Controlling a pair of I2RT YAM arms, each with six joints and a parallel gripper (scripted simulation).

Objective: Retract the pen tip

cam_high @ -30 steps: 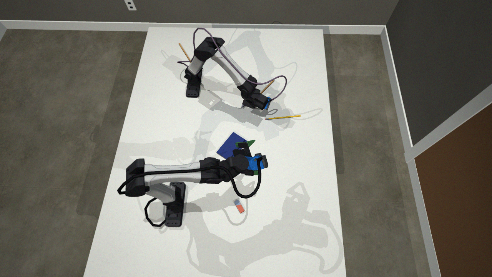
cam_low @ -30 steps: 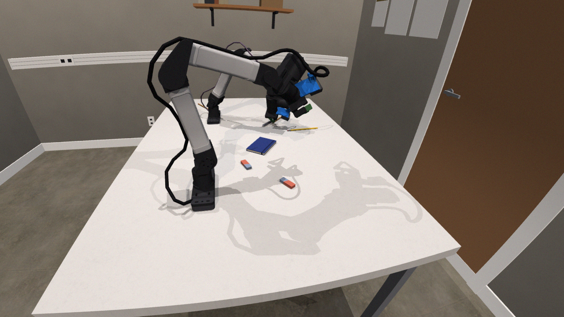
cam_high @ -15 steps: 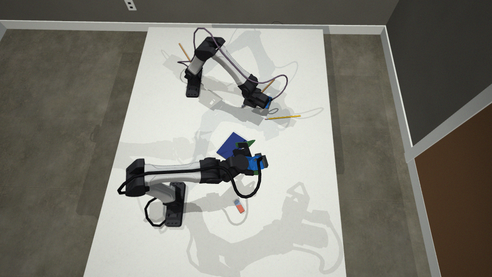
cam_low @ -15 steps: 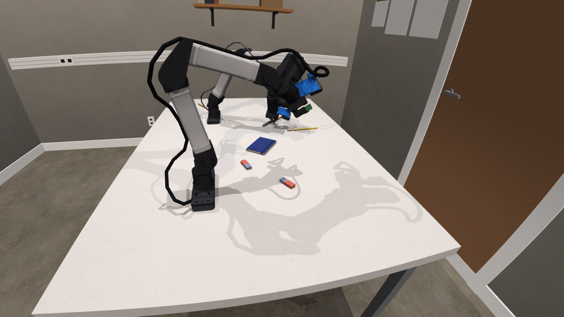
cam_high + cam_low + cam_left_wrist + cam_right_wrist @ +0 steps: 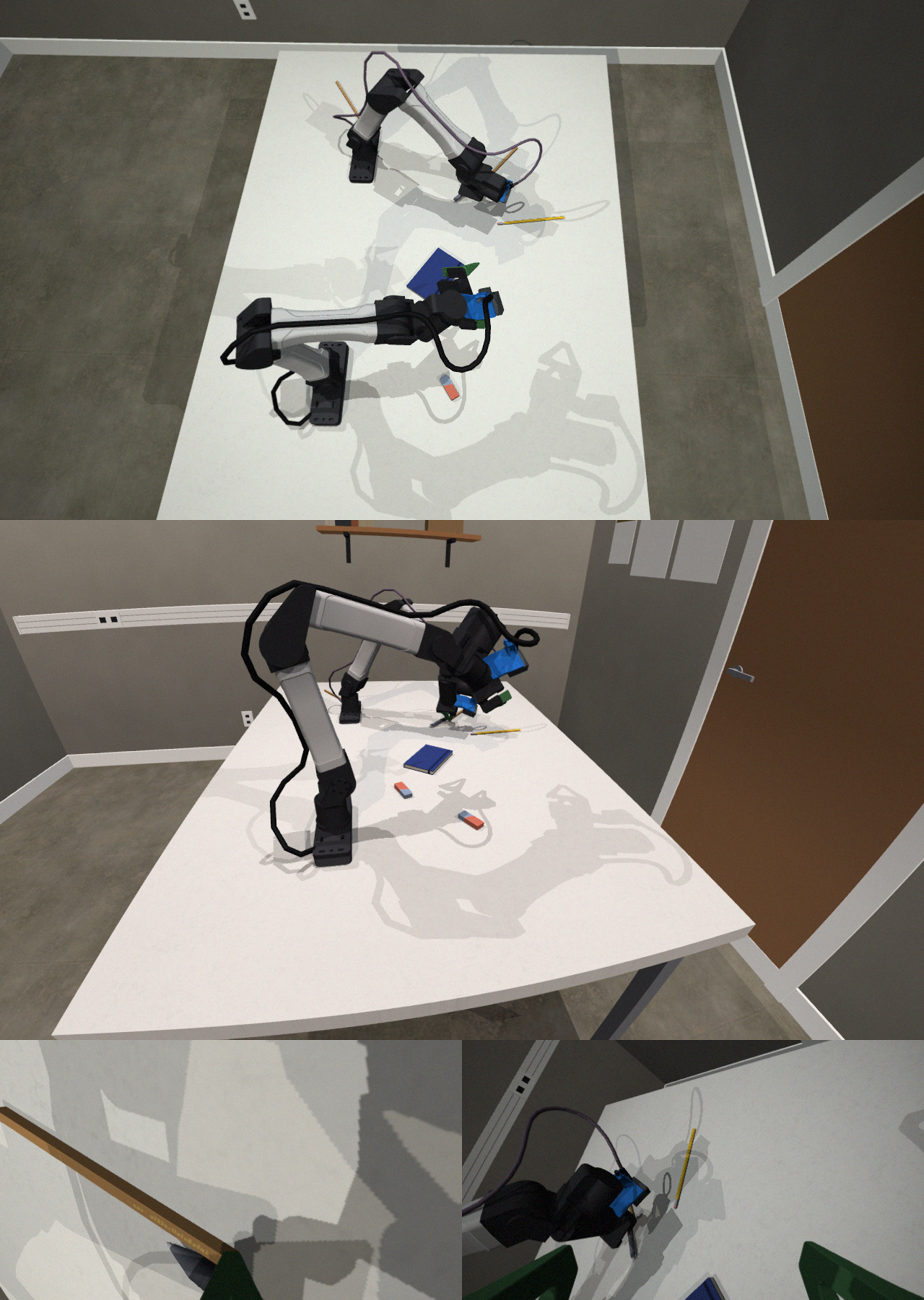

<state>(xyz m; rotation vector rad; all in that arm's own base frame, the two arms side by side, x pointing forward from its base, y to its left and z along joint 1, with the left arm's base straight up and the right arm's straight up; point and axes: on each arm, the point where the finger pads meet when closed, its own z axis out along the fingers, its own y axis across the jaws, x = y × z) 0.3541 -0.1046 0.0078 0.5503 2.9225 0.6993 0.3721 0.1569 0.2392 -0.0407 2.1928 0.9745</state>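
Right now my left hand is 4 cm past the dark grey ballpoint pen, 1 cm to the left of it and 1 cm above it. Also, from my left hand: blue notebook (11 cm behind, 29 cm to the right, 1 cm below); then yellow pencil (15 cm ahead, 11 cm to the right, 1 cm below).
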